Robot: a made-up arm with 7 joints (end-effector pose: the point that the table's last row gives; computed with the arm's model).
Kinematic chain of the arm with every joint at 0, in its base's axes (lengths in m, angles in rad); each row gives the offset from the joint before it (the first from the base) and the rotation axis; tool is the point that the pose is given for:
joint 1: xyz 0 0 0.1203 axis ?
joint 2: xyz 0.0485 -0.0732 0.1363 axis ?
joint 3: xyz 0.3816 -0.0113 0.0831 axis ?
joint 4: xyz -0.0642 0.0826 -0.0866 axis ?
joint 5: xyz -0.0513 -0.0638 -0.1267 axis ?
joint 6: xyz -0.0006 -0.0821 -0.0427 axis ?
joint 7: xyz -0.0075 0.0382 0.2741 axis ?
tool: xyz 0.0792 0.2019 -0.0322
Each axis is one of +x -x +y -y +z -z.
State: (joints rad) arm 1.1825 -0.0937 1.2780 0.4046 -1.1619 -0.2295 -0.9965
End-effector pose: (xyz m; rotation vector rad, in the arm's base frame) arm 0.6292 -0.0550 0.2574 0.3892 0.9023 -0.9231
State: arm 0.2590 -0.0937 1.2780 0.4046 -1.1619 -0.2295 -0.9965
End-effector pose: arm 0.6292 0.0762 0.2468 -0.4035 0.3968 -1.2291
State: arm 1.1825 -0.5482 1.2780 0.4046 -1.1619 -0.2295 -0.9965
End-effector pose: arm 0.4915 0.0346 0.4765 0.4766 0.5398 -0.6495
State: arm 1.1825 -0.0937 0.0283 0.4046 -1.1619 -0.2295 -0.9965
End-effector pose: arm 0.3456 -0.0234 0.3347 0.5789 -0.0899 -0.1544
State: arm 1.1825 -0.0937 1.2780 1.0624 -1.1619 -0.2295 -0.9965
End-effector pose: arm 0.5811 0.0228 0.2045 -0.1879 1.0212 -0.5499
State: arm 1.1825 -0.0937 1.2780 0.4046 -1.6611 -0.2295 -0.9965
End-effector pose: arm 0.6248 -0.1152 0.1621 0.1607 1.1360 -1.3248
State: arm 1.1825 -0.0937 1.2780 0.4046 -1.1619 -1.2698 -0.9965
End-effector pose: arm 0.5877 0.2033 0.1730 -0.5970 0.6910 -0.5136
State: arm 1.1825 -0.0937 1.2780 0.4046 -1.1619 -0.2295 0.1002
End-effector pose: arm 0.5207 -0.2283 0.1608 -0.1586 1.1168 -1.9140
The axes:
joint 1: +x
joint 2: -z
joint 3: -z
joint 4: -x
joint 5: +z
joint 6: +y
joint 7: -z

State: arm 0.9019 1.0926 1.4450 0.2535 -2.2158 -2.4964 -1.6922
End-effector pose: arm 0.2421 0.1039 -0.2672 -0.0653 -2.9027 -0.6701
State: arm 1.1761 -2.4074 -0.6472 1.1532 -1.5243 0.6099 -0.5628
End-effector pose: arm -0.2912 -0.2260 0.3493 0.9248 -1.7282 1.4324
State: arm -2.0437 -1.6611 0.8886 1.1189 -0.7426 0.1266 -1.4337
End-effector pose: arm -0.2605 -0.0662 -0.2071 2.4685 -1.4675 -0.8295
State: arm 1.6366 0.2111 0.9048 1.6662 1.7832 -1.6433 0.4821
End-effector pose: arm 0.4246 -0.4662 0.1041 1.8128 0.1288 0.0620
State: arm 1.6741 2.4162 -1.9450 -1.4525 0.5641 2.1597 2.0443
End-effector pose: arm 0.0613 0.0799 0.1898 0.8260 1.1302 0.3601
